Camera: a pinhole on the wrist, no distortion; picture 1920 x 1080 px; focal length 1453.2 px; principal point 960.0 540.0 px. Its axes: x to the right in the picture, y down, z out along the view. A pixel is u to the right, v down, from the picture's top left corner.
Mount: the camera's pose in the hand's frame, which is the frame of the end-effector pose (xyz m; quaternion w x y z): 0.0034 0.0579 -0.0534 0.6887 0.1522 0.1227 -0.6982
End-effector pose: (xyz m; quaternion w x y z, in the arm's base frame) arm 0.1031 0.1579 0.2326 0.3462 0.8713 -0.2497 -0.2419
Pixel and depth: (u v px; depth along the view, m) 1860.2 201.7 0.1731
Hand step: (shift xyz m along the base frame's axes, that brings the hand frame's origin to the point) -0.0437 0.0638 -0.1070
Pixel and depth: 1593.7 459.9 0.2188
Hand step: -0.0503 0.0294 -0.1494
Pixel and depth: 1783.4 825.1 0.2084
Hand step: 0.0046 0.0166 -0.1653
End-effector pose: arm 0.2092 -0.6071 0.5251 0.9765 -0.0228 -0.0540 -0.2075
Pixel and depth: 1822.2 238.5 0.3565
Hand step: -0.2084 -0.2002 0.1870
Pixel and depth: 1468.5 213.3 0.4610
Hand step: -0.2472 -0.1723 0.2967
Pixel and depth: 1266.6 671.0 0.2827
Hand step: -0.0461 -0.0904 0.1888
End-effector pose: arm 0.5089 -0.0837 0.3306 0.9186 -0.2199 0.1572 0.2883
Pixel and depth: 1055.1 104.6 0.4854
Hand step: 0.0249 -0.0016 0.4379
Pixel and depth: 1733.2 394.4 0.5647
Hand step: 0.2545 -0.1824 0.4688
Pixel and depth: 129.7 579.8 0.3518
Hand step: -0.0101 0.2525 0.2639
